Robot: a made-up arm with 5 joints.
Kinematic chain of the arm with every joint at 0, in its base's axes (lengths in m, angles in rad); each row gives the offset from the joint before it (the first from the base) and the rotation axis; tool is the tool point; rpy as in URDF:
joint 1: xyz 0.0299 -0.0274 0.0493 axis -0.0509 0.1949 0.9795
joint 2: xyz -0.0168 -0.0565 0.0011 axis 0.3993 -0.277 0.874
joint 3: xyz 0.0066 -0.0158 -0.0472 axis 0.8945 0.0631 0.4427
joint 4: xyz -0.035 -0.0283 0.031 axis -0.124 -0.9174 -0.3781
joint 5: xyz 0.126 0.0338 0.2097 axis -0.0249 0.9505 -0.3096
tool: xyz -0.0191 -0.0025 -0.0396 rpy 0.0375 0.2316 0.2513
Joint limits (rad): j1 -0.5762..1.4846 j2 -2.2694..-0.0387 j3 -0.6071..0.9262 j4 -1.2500..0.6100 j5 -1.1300..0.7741
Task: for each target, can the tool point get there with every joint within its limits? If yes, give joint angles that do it. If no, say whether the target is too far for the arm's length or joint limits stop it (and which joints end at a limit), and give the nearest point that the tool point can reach.
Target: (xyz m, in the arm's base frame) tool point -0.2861 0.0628 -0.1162
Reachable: no: joint limits stop it (at a limit: joint 1, joint 2, joint 3, joint 4, joint 5) | nearest point -0.2100 -0.1275 0.0297 | short by 0.252 m
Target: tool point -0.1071 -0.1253 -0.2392
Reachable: no: joint limits stop it (at a limit: joint 1, joint 4, joint 5) | nearest point -0.0893 -0.2315 -0.0389 | short by 0.227 m
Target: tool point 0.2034 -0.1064 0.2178
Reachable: yes | joints 0.9625 -0.8543 0.7027 0.3600 -0.8609
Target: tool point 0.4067 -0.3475 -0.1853
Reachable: no: too far | nearest point 0.2198 -0.1827 -0.0313 | short by 0.293 m
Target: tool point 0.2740 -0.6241 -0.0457
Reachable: no: too far | nearest point 0.1291 -0.2695 0.0175 | short by 0.388 m
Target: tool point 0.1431 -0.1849 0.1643
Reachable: yes | joints 0.1327 -0.7626 0.5962 -0.1589 -0.7583
